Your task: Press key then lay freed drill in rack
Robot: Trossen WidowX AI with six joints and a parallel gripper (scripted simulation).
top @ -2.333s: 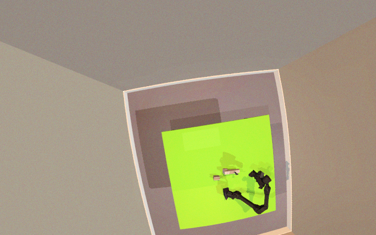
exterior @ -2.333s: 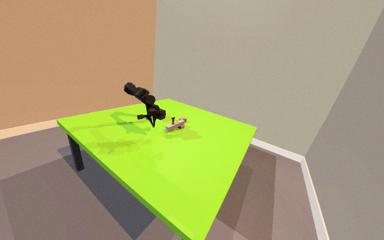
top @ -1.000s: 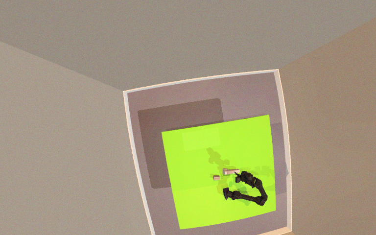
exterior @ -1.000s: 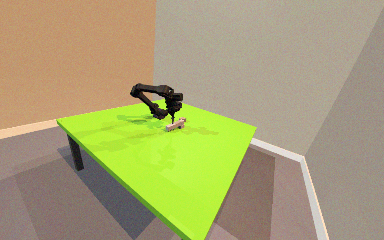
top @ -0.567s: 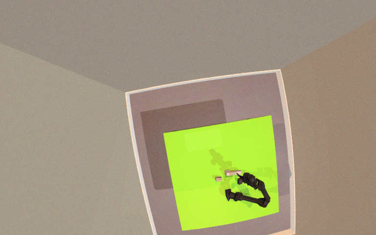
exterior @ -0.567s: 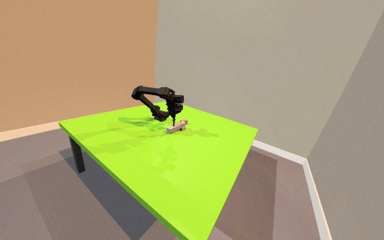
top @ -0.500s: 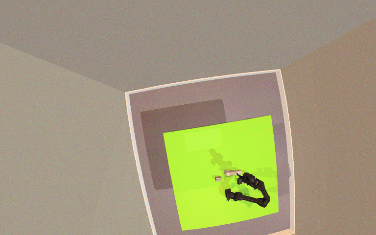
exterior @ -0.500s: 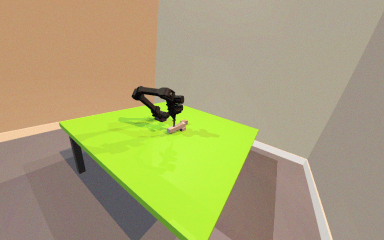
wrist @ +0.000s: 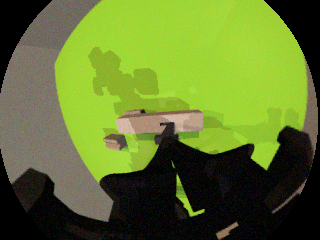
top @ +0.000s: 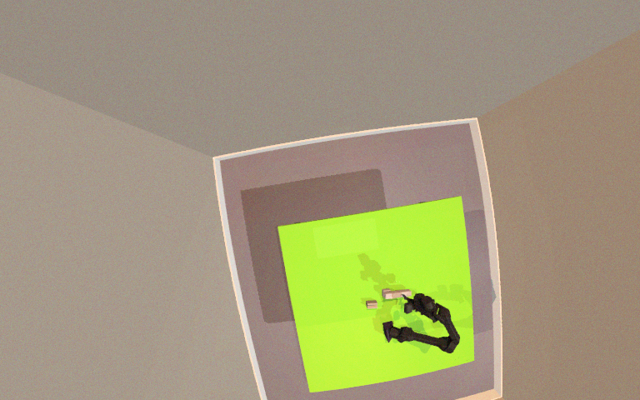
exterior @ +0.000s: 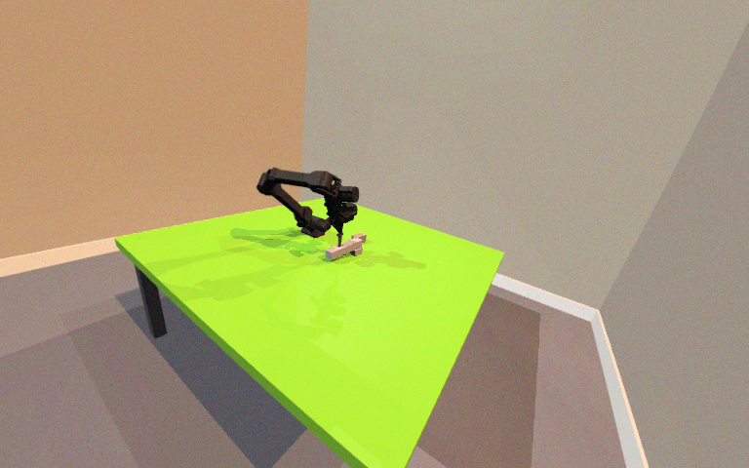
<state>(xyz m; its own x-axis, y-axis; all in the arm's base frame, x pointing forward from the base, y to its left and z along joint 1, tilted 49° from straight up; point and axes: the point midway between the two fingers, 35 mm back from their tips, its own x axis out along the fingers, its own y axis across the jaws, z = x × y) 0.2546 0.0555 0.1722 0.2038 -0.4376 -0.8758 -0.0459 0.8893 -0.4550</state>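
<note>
Now: gripper tip 70 mm above the drill and 60 mm to the right of it. Also, from my gripper tip: holder block: 80 mm below, 40 mm to the left; slotted rack: 210 mm to the left, 100 mm below, 70 mm behind; small dark key: 30 mm below.
</note>
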